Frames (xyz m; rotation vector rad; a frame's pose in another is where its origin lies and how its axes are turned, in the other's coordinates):
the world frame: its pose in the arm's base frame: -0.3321 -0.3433 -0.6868 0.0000 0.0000 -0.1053
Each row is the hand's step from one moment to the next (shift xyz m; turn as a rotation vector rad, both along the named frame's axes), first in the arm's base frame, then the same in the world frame.
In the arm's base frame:
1: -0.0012 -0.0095 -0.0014 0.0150 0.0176 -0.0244
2: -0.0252 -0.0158 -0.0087 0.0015 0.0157 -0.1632
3: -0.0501 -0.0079 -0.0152 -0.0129 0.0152 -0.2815
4: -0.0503 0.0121 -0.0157 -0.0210 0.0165 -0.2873
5: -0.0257 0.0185 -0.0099 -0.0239 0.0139 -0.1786
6: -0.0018 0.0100 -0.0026 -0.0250 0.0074 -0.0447
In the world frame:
1: -0.0002 -0.0096 -0.0014 0.0131 0.0191 -0.0244
2: -0.0234 -0.0184 -0.0087 -0.0002 0.0158 -0.1632
3: -0.0490 -0.0131 -0.0152 -0.0144 0.0138 -0.2815
4: -0.0513 0.0067 -0.0157 -0.0226 0.0142 -0.2873
5: -0.0275 0.0157 -0.0099 -0.0252 0.0113 -0.1786
6: -0.0028 0.0098 -0.0026 -0.0256 0.0047 -0.0447

